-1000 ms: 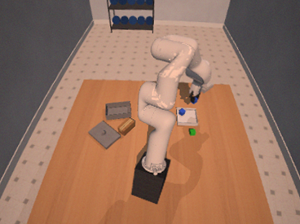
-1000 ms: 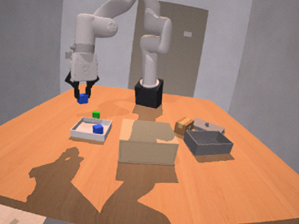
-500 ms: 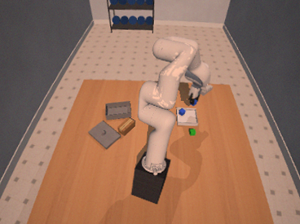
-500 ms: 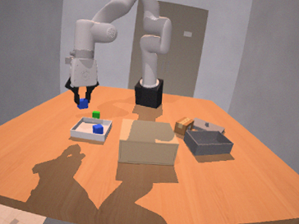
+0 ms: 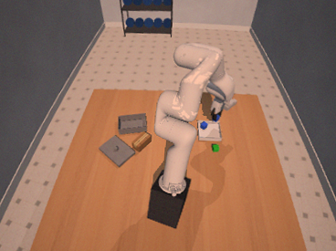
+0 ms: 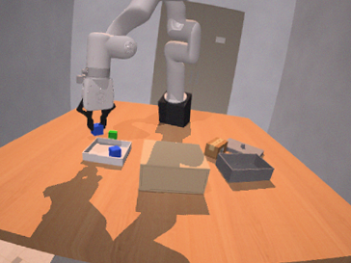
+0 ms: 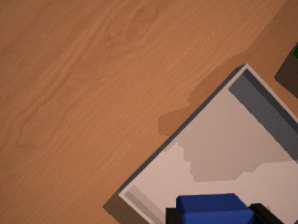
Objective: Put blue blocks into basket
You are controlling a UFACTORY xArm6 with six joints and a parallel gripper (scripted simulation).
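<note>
Right now my hand is 20 mm past the white basket, 40 mm to the right of it and 110 mm above it. Round my hand: green block 170 mm behind, 40 mm to the left, 110 mm below; then drawer 100 mm ahead, 250 mm to the left, 80 mm below; then light wooden cabinet 120 mm ahead, 240 mm to the left, 80 mm below.
</note>
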